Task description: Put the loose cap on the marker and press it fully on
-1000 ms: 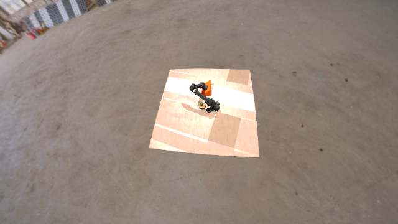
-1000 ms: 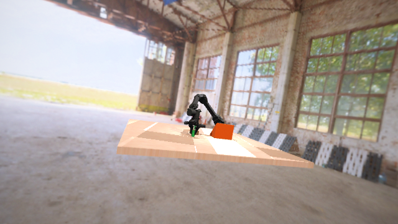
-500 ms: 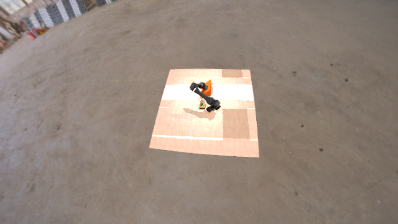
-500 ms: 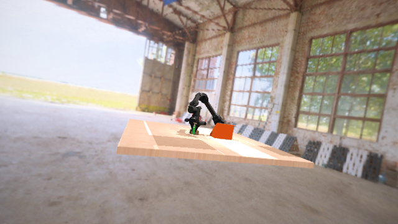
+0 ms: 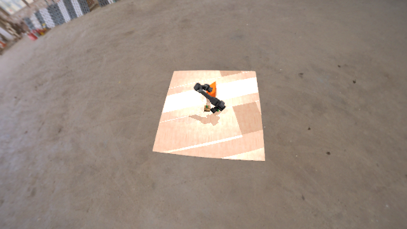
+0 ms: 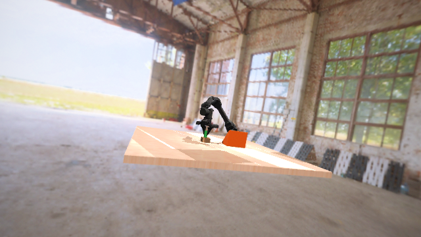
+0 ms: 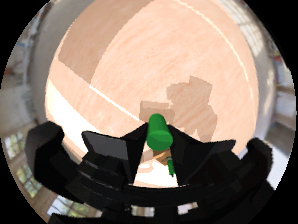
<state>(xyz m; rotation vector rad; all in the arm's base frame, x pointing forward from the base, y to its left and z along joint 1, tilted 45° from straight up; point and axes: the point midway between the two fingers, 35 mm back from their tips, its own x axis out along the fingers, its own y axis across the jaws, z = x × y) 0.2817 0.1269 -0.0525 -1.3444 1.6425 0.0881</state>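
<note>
My gripper tip is 40 mm past the wooden holder block, 140 mm to the left of it and 60 mm above it. From my gripper tip the other things lie so: green marker cap: 10 mm above.
</note>
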